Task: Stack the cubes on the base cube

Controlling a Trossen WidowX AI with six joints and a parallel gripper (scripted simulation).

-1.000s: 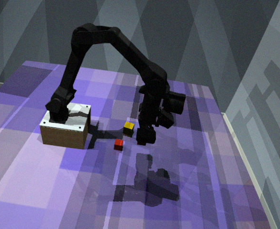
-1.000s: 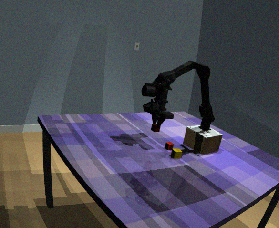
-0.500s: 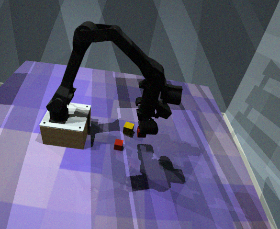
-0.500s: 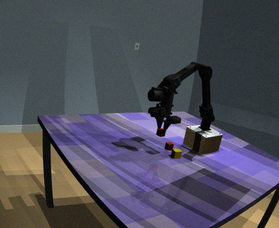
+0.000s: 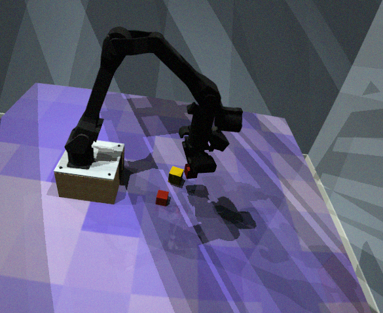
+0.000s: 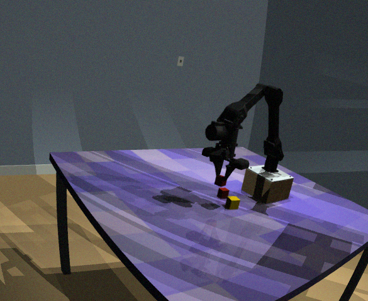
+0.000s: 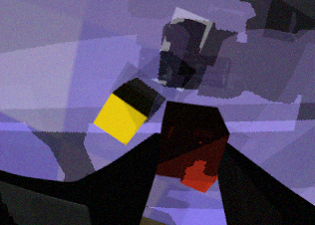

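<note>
The yellow cube lies 8 cm below my gripper tip, 5 cm to the left of it and 4 cm behind it.
</note>
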